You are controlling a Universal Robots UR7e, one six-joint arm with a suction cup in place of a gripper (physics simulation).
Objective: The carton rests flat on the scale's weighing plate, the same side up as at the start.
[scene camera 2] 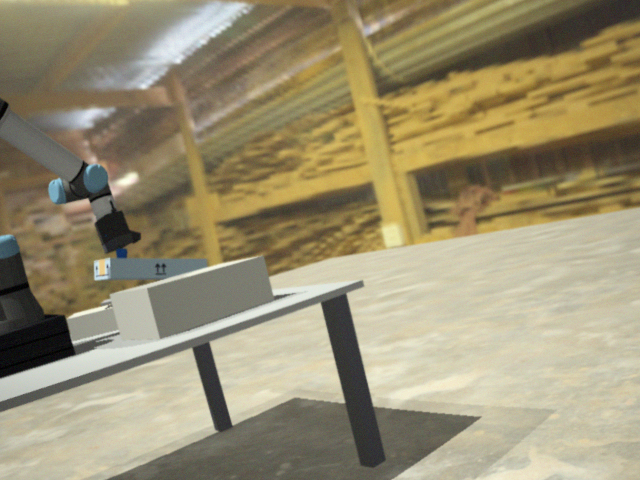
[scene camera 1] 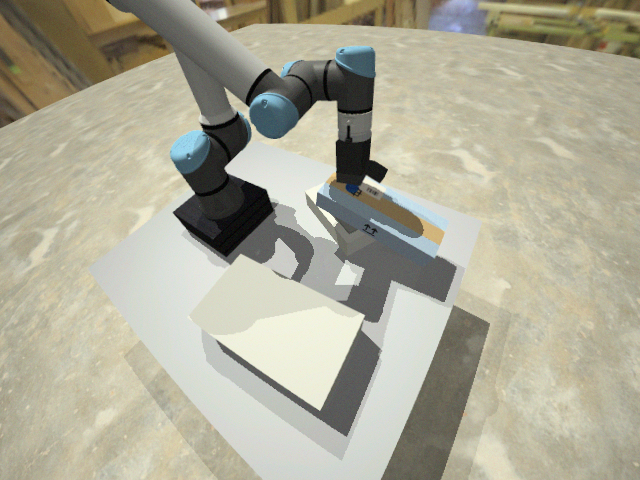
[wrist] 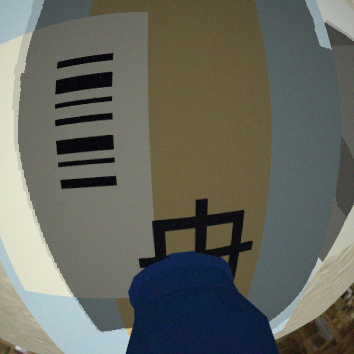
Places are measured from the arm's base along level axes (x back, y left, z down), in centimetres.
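Pixels of known places: end effector, tool point: [scene camera 1: 352,192] [wrist: 193,261]; arm's base, origin of the base link: [scene camera 2: 17,325] [scene camera 1: 223,202].
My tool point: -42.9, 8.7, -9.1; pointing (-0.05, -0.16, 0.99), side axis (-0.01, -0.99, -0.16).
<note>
Ahead of a thing's pixels: the offset from my tool point to its top centre, as dx, dy, dz. Level surfaces: height alone.
The carton [scene camera 1: 382,222] [scene camera 2: 149,269] [wrist: 210,125] is long and light blue, with a tan strip and a barcode label on top. The double arrows on its side point up. My gripper's blue suction cup [scene camera 1: 353,189] [scene camera 2: 121,253] [wrist: 182,270] is on the carton's top near one end, over the printed black mark, and holds it in the air. The small cream scale {+3.9, +7.2, +10.4} [scene camera 1: 357,242] [scene camera 2: 93,322] stands below the held end. In scene camera 2 a gap shows between the carton's underside and the scale. The carton hides much of the weighing plate in scene camera 1.
A large cream block {+6.3, -36.6, +7.2} [scene camera 1: 284,325] [scene camera 2: 206,299] stands on the light grey table {dz +19.2} [scene camera 1: 149,289] [scene camera 2: 67,369], in front of the scale in scene camera 1. The arm's black base [scene camera 1: 224,222] [scene camera 2: 36,341] stands to the left of the scale. The carton's far end reaches well past the scale.
</note>
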